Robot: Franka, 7 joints.
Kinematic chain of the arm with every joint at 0, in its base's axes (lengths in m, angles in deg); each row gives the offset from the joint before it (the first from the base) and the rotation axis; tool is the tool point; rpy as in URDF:
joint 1: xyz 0 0 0.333 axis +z
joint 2: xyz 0 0 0 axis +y
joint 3: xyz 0 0 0.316 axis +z
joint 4: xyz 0.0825 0 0 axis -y
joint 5: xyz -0.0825 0 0.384 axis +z
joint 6: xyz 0 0 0 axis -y
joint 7: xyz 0.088 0 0 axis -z
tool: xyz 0 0 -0.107 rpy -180 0 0
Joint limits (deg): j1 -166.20..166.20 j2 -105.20..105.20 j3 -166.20..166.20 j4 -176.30..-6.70 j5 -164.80..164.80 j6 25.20..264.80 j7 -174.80..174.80
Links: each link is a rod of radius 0.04 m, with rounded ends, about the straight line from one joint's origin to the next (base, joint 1, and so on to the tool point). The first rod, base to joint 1, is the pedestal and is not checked.
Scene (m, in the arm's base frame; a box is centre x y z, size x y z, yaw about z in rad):
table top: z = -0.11
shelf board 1: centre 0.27 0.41 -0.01 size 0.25 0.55 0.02 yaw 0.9
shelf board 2: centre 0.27 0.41 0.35 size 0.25 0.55 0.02 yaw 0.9
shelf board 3: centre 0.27 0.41 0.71 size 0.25 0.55 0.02 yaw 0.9
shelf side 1: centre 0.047 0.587 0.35 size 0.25 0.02 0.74 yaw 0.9
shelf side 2: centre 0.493 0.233 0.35 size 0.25 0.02 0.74 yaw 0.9
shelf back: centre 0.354 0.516 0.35 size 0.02 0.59 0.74 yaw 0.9
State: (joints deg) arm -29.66 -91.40 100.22 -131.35 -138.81 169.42 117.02
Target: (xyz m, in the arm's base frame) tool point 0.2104 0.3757 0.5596
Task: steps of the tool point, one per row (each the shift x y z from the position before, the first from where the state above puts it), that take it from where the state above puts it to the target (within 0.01 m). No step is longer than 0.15 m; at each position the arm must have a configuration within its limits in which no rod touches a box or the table.
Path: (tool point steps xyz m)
1: -0.0581 -0.0563 0.0005
2: -0.0525 -0.0658 -0.0016
3: -0.0440 -0.0728 0.0011
4: 0.0270 0.0277 0.0618
5: 0.0156 0.0135 0.0722
6: 0.0010 -0.0021 0.0772
7: -0.0150 -0.0177 0.0761
8: -0.0305 -0.0329 0.0685
9: 0.0555 0.0909 0.0162
10: 0.0827 0.0833 -0.0162

